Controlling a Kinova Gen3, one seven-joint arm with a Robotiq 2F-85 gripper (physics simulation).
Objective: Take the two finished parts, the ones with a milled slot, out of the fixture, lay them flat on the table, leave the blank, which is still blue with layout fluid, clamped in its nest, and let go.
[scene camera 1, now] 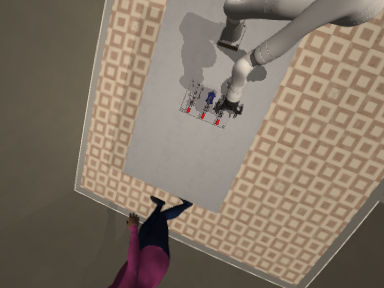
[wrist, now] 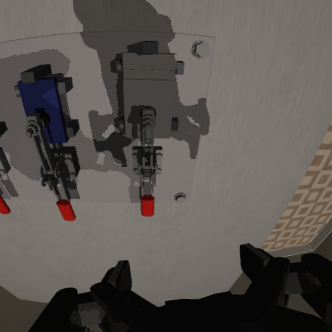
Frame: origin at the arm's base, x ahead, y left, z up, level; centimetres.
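Seen in the pictures: gripper, fingertip midpoint: [scene camera 1: 226, 115] [wrist: 185, 265]; arm's base, link origin: [scene camera 1: 233, 33].
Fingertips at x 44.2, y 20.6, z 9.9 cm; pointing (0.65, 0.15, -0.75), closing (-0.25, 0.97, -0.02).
Observation:
Offsets run from my fingertips to a thing's top centre. "pt": to the spot under its first point. Level surfaces: height alone.
A grey part {dx -7.6, dy -3.7, dz -13.1 cm} [wrist: 150, 95] with a line across its upper portion sits in the right nest of the fixture plate {pt dx +6.6, dy -9.0, dz -14.7 cm} [wrist: 100, 186] [scene camera 1: 210, 119]. A toggle clamp {pt dx +0.7, dy -2.7, dz -14.1 cm} [wrist: 147, 160] reaches over its lower half, with its red handle {dx +6.3, dy -2.2, dz -11.0 cm} [wrist: 147, 206] pointing away from the part. The blue blank {dx -5.4, dy -14.5, dz -12.1 cm} [wrist: 42, 102] [scene camera 1: 211, 97] sits in the middle nest under its own clamp {dx -2.2, dy -14.2, dz -8.5 cm} [wrist: 50, 170]. The left nest is mostly cut off in the wrist view and too small to read in the scene view. My gripper [wrist: 185, 265] [scene camera 1: 229, 111] is open and empty, above the plate's right side in the scene view.
The table {dz -16.2 cm} [scene camera 1: 165, 150] [wrist: 260, 125] surrounds the plate. Bolt heads {dx -13.2, dy +0.8, dz -14.0 cm} [wrist: 200, 49] {dx +7.4, dy +3.1, dz -14.0 cm} [wrist: 180, 197] stand at its right corners. The middle red handle {dx +7.5, dy -13.1, dz -10.0 cm} [wrist: 66, 210] and left red handle {pt dx +8.9, dy -23.1, dz -10.9 cm} [wrist: 4, 205] stick out at the near edge. A person [scene camera 1: 152, 260] is beyond the table's far end.

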